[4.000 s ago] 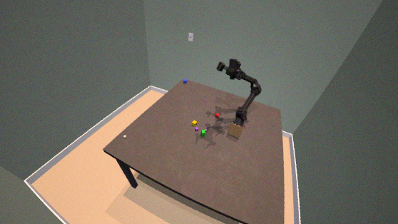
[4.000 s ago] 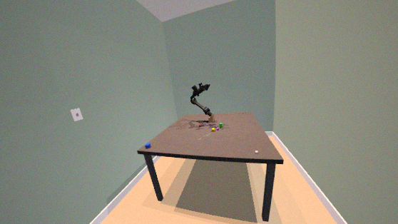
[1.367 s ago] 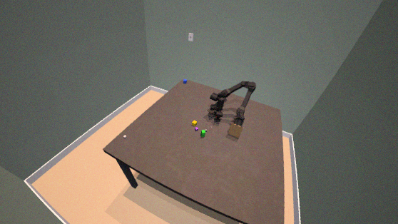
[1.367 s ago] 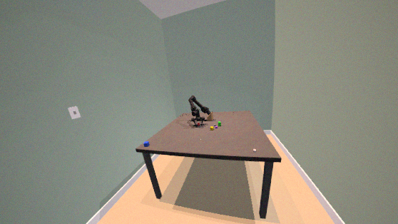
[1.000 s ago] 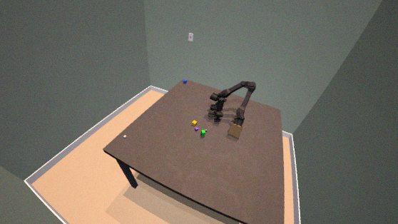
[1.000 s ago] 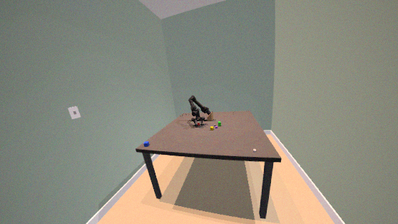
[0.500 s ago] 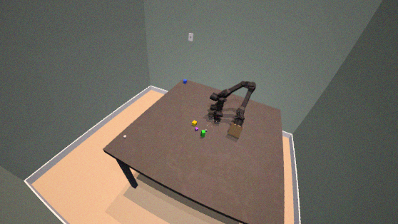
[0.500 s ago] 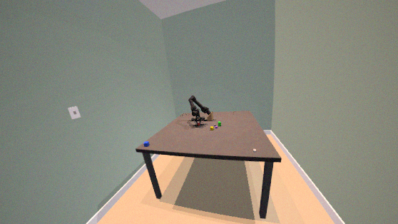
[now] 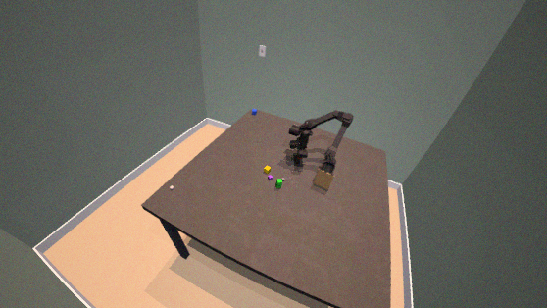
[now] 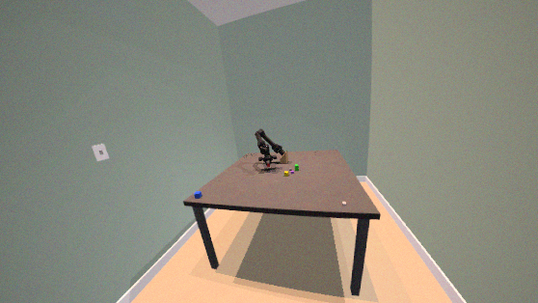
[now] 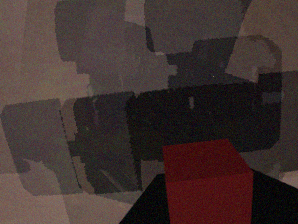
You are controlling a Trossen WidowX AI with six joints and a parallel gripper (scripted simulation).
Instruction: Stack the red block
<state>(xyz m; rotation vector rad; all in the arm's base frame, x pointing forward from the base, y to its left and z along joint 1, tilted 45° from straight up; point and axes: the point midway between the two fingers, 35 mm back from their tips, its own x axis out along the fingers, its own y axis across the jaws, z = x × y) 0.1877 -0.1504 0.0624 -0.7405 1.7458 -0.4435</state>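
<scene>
Now: gripper tip 13 cm short of the purple block, 25 cm to the right of it and 3 cm above it. The rest, counted from my gripper tip: red block: 1 cm above; yellow block: 17 cm ahead, 19 cm to the left, 2 cm below; blue block: 54 cm ahead, 47 cm to the right, 2 cm below.
</scene>
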